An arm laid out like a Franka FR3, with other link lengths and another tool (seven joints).
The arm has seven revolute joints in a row. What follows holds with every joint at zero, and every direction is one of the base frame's. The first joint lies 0.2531 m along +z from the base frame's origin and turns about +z. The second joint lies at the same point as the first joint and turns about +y. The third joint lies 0.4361 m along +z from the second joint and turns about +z. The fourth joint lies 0.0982 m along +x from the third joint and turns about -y. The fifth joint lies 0.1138 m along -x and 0.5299 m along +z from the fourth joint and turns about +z. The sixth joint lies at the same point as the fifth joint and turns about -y. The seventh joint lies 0.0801 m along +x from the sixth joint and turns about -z. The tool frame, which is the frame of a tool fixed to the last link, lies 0.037 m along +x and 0.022 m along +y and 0.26 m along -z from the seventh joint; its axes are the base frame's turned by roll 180, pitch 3.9 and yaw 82 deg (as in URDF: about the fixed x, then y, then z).
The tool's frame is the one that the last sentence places.
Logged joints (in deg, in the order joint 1, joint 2, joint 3, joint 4, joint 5, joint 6, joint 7), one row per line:
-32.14, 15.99, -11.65, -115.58, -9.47, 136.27, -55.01
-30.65, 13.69, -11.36, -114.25, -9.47, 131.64, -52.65
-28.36, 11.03, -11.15, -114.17, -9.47, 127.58, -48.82
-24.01, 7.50, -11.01, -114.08, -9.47, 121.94, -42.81
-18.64, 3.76, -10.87, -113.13, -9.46, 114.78, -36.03
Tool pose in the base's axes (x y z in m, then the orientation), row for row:
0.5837, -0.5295, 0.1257, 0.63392, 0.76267, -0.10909, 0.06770
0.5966, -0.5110, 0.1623, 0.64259, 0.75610, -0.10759, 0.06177
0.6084, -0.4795, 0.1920, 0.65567, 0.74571, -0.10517, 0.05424
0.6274, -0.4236, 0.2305, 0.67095, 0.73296, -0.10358, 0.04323
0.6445, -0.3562, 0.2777, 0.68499, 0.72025, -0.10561, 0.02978
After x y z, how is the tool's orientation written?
As a quaternion, x y z w.
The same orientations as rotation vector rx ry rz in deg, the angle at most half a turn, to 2 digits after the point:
109.43, 131.66, -18.83
111.33, 130.99, -18.64
114.11, 129.78, -18.30
117.56, 128.42, -18.15
121.01, 127.24, -18.66

